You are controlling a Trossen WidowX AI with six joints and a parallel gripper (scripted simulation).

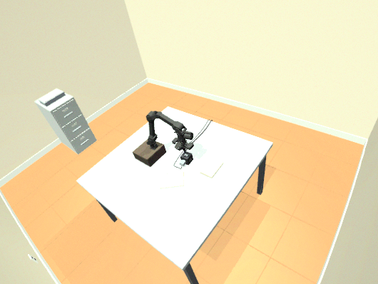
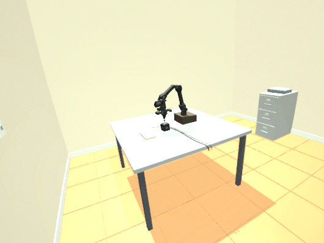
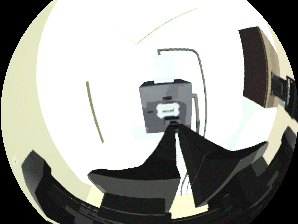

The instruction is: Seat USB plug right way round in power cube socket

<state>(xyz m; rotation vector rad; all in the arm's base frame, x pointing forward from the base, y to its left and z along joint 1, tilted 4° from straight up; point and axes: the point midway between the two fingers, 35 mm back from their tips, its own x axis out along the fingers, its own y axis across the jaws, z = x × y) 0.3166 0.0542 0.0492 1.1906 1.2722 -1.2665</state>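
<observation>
Now: gripper tip 20 mm above the USB plug.
</observation>
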